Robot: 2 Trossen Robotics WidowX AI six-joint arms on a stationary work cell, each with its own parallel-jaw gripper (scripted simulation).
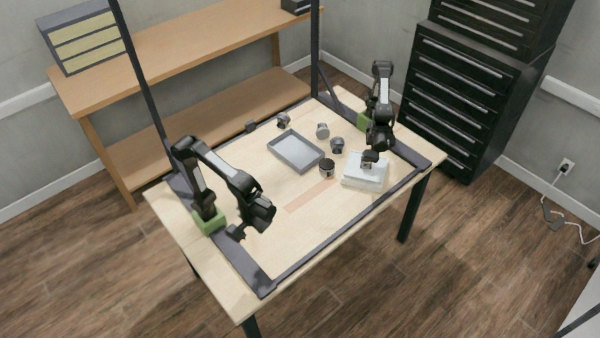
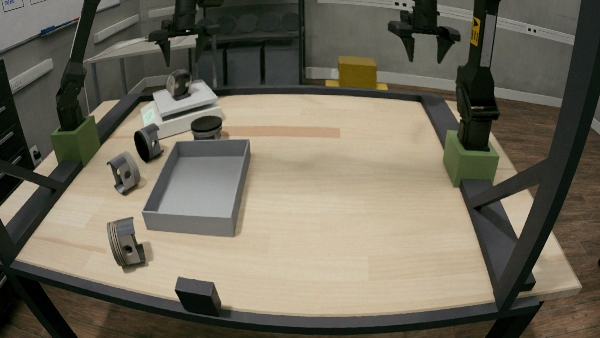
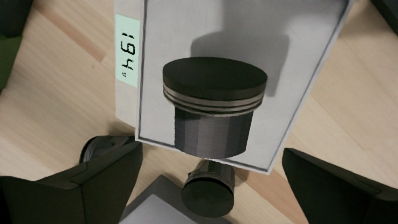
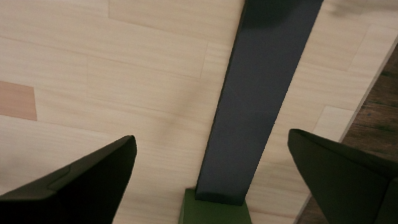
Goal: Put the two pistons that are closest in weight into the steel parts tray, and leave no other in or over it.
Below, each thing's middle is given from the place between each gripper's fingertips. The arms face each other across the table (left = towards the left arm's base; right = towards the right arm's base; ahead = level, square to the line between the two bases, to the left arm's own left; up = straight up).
Scene:
The grey pan (image 2: 199,91) lies 130 mm below my left hand, 10 mm to the left of it and 10 mm behind it. Also, from my left hand: white scale (image 2: 179,122): 150 mm below, 20 mm to the left, 10 mm behind; then steel parts tray (image 2: 199,178): 320 mm behind, 170 mm below, 140 mm to the right.
Right now my right hand is 34 cm past the steel parts tray, 45 cm to the right of it and 19 cm above it. The rest, counted from my right hand: white scale 3 cm behind, 61 cm to the left, 16 cm below; grey pan 3 cm behind, 60 cm to the left, 14 cm below.

